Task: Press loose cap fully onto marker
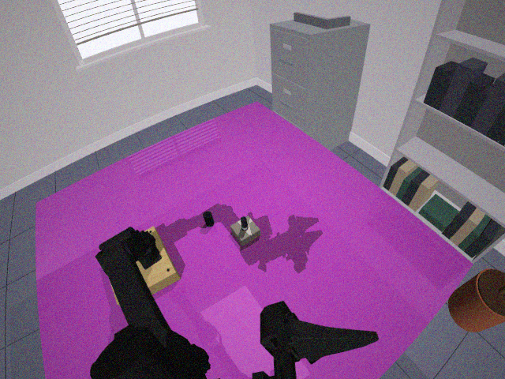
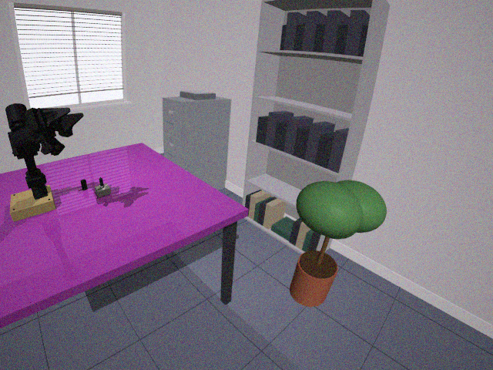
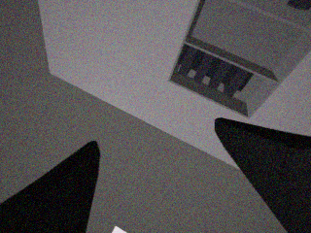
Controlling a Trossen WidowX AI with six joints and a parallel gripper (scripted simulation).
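The black marker cap lies 590 mm to the left of my gripper tip, 490 mm below it and 120 mm ahead of it.
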